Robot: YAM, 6 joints.
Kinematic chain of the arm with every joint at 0, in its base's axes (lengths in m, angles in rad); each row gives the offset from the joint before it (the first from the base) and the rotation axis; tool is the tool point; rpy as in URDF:
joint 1: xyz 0 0 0.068 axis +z
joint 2: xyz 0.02 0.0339 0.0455 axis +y
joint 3: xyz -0.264 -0.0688 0 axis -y
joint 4: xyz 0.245 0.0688 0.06 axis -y
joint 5: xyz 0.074 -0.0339 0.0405 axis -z
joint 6: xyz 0.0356 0 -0.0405 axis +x
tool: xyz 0 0 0 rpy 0 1.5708 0
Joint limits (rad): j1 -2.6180..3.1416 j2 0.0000..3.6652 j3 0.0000..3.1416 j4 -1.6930..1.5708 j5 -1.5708..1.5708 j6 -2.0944..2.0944
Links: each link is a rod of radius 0.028 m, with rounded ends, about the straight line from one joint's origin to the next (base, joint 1, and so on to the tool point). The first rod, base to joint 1, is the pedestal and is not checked.
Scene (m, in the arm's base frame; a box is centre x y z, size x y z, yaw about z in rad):
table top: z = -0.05
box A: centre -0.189 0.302 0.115 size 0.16 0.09 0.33 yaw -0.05
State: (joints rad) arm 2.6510 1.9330 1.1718 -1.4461 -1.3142 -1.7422
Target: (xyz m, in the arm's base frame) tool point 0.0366 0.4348 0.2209
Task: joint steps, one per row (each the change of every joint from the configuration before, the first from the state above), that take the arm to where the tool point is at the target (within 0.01 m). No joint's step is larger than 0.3 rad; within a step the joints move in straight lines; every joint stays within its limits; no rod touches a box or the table.
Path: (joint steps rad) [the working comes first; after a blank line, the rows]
Joints at the target: 1.4085 2.1765 1.8303 -1.0589 -1.2833 -1.7422
Straight joint move there: touches box A.

1: -0.0994 -0.1776 0.2983 0.0776 0.1859 0.0461
2: -0.0994 -0.1776 0.2983 0.0776 0.1859 0.0462
3: -0.0994 -0.1776 0.2983 0.0776 0.1858 0.0461
4: -0.2361 0.1941 -0.0591 0.0386 -0.1316 -0.0346
5: -0.2360 0.1940 -0.0591 0.0386 -0.1317 -0.0346
6: -0.2361 0.1941 -0.0591 0.0386 -0.1317 -0.0346
7: -0.2361 0.1941 -0.0591 0.0386 -0.1317 -0.0346

